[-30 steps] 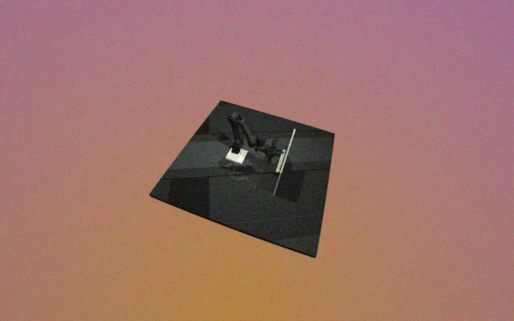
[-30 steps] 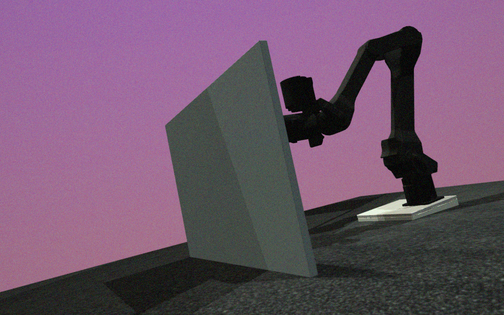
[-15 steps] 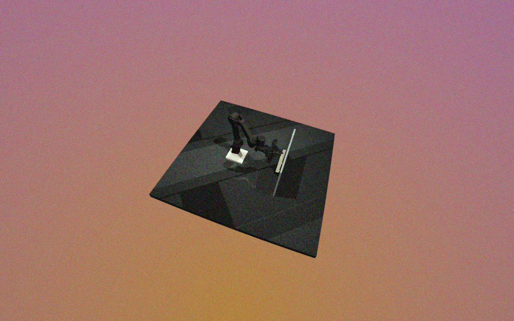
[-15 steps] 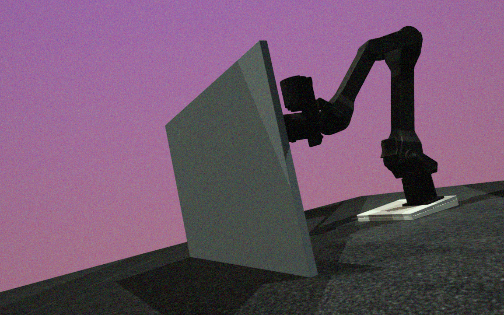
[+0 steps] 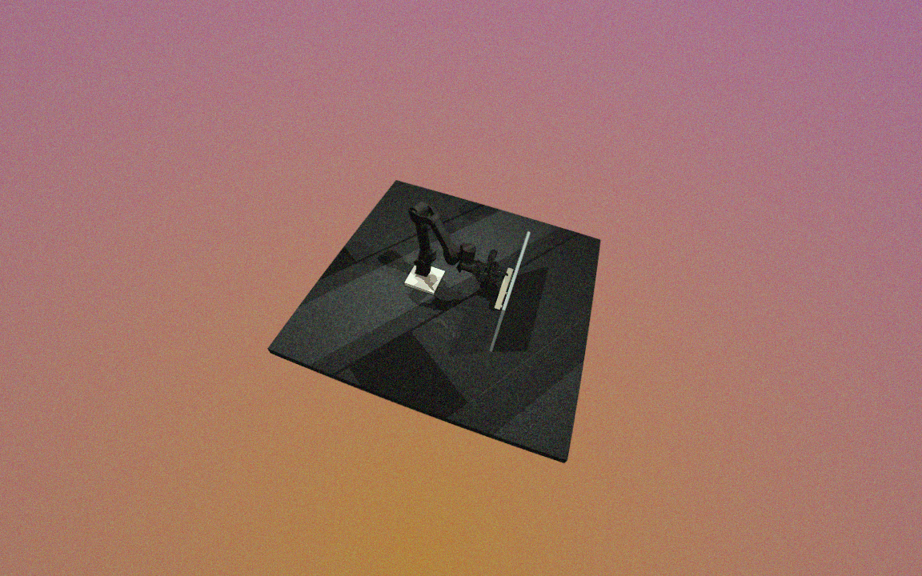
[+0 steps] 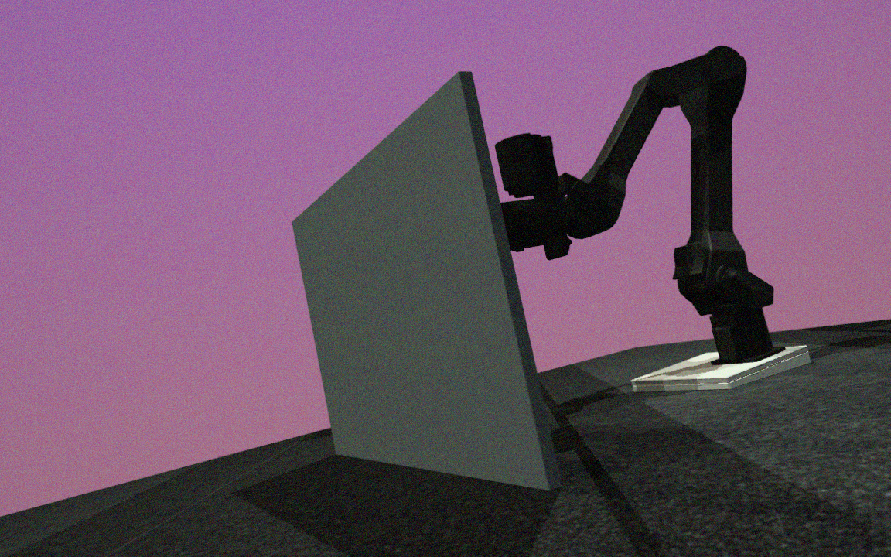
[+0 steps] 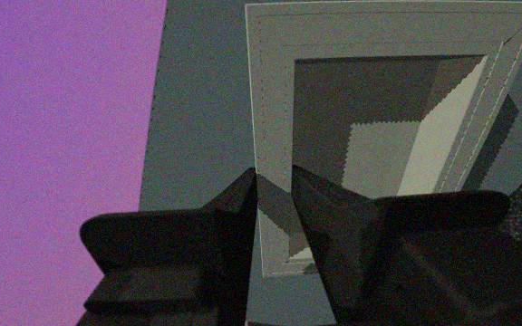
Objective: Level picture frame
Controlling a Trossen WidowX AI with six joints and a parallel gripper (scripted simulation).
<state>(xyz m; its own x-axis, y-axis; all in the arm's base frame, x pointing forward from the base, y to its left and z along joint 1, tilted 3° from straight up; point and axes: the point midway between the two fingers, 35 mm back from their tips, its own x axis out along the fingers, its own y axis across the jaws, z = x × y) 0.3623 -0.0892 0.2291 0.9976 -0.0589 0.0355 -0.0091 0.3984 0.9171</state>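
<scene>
The picture frame lies 50 mm below my gripper tip, 20 mm to the right of it and 10 mm ahead of it. Also, from my gripper tip: wall panel: 70 mm below, 20 mm ahead.
</scene>
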